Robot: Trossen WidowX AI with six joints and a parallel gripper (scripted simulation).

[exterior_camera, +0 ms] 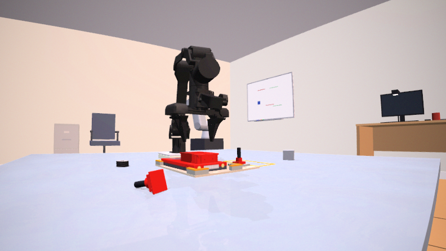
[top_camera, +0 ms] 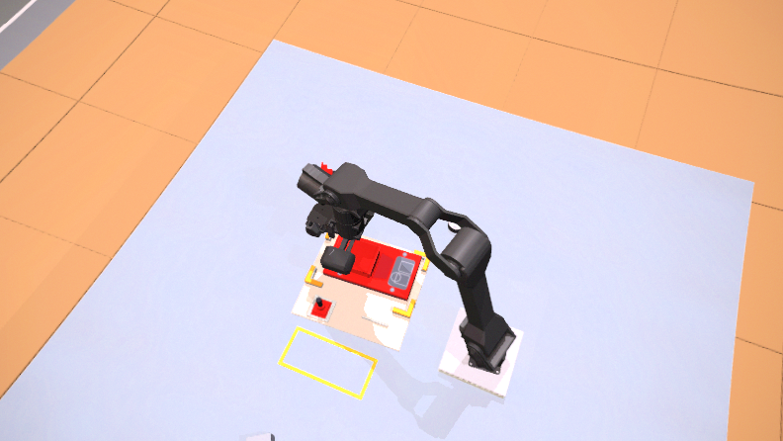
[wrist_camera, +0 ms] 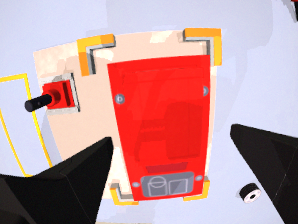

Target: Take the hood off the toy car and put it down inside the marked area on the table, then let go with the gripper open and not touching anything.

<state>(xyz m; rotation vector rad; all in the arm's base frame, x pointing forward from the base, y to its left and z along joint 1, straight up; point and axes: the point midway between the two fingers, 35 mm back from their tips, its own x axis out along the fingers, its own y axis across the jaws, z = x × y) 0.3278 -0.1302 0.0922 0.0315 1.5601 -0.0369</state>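
The pale base plate lies 70 mm below my gripper tip, 30 mm to the left of it and 30 mm behind it. The rest, counted from my gripper tip: small wheel (200 mm behind, 160 mm to the right, 70 mm below).
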